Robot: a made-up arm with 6 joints. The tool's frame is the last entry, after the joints. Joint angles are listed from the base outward. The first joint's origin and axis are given. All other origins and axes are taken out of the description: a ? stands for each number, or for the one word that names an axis. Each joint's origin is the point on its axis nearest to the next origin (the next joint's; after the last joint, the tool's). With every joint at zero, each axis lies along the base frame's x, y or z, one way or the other. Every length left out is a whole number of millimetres.
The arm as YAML. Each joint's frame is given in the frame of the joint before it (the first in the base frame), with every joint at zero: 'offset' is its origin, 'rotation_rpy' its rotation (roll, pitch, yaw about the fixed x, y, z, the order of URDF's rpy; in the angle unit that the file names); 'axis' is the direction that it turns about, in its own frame. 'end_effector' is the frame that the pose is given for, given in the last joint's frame.
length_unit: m
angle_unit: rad
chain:
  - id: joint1
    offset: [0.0, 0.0, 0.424]
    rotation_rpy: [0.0, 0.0, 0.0]
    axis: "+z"
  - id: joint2
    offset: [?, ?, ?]
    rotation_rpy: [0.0, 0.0, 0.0]
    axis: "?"
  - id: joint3
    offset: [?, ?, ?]
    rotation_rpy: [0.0, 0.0, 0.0]
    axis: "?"
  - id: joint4
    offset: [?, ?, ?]
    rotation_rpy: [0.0, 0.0, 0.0]
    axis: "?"
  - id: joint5
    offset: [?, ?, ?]
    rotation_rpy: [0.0, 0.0, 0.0]
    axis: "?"
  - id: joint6
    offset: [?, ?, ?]
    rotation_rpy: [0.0, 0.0, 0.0]
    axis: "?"
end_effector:
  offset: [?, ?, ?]
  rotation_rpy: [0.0, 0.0, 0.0]
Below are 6 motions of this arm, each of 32 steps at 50 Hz.
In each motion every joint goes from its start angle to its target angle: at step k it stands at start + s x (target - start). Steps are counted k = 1, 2, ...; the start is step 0. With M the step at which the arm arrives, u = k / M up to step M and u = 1 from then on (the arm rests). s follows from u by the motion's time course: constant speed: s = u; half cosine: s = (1 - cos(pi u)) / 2; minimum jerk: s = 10 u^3 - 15 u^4 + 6 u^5.
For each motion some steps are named. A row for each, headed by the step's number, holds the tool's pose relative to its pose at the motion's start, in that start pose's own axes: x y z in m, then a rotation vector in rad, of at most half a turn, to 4 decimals.
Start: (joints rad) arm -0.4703 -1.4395 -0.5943 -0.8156 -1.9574 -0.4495
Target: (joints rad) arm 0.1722 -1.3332 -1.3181 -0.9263 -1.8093 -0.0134
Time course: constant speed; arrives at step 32
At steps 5, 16, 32:
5: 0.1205 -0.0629 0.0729 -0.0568 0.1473 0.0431
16: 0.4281 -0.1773 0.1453 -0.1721 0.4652 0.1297
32: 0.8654 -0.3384 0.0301 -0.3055 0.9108 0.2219

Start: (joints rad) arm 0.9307 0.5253 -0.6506 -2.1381 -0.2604 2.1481
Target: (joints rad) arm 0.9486 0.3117 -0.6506 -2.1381 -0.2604 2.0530
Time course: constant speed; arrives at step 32
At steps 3, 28, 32:
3: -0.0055 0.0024 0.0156 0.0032 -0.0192 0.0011
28: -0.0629 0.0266 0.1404 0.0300 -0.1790 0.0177
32: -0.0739 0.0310 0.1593 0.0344 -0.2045 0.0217

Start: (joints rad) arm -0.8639 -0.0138 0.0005 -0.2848 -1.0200 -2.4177
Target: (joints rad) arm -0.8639 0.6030 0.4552 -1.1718 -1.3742 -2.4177
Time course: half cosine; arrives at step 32
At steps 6, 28, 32:
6: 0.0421 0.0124 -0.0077 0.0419 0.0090 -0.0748
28: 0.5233 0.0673 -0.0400 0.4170 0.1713 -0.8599
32: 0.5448 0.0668 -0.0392 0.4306 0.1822 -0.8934

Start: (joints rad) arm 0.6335 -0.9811 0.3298 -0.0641 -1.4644 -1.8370
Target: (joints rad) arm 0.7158 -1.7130 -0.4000 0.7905 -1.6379 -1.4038
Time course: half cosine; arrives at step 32
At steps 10, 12, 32:
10: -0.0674 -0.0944 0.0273 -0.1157 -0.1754 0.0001
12: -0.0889 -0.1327 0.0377 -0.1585 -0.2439 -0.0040
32: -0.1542 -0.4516 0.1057 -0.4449 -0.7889 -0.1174

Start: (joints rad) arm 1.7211 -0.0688 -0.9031 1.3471 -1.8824 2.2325
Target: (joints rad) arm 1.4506 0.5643 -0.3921 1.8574 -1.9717 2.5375
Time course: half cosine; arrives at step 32
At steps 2, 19, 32:
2: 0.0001 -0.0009 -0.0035 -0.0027 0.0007 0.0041
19: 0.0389 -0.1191 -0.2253 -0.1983 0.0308 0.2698
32: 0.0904 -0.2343 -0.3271 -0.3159 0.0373 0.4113

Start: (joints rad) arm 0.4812 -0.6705 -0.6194 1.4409 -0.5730 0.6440
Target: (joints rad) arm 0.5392 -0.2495 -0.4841 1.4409 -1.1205 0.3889
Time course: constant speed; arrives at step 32
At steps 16, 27, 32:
16: 0.1069 0.0283 0.1259 0.0312 0.1595 0.2363
27: 0.1732 0.0620 0.2207 0.0307 0.2934 0.3709
32: 0.2009 0.0812 0.2656 0.0246 0.3599 0.4233

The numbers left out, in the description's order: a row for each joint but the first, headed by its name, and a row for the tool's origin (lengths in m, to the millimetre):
joint2: xyz 0.0 0.0 0.0, axis +y
joint3: xyz 0.0 0.0 0.671, axis -y
joint4: xyz 1.148 0.0 0.0, axis -x
joint5: xyz 0.0 -0.169 0.0, axis -y
joint6: xyz 0.0 0.0 0.0, axis -x
tool: xyz 0.0 0.0 0.0

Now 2 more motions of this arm.
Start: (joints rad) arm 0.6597 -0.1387 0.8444 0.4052 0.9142 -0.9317
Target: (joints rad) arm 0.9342 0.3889 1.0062 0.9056 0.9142 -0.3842
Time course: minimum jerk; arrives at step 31
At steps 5, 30, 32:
5: -0.0079 -0.0061 -0.0212 -0.0158 0.0155 0.0006
30: -0.2919 0.0469 -0.6951 -0.4196 0.4213 0.2629
32: -0.2920 0.0470 -0.6953 -0.4197 0.4214 0.2631

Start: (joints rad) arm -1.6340 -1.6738 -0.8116 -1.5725 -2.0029 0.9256
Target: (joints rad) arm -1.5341 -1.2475 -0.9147 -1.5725 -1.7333 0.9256
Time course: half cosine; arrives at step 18
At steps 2, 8, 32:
2: -0.0007 -0.0098 -0.0078 0.0136 -0.0107 0.0003
8: 0.0027 -0.1226 -0.1164 0.1931 -0.1341 -0.0006
32: 0.0491 -0.2471 -0.3082 0.4898 -0.2760 -0.0182

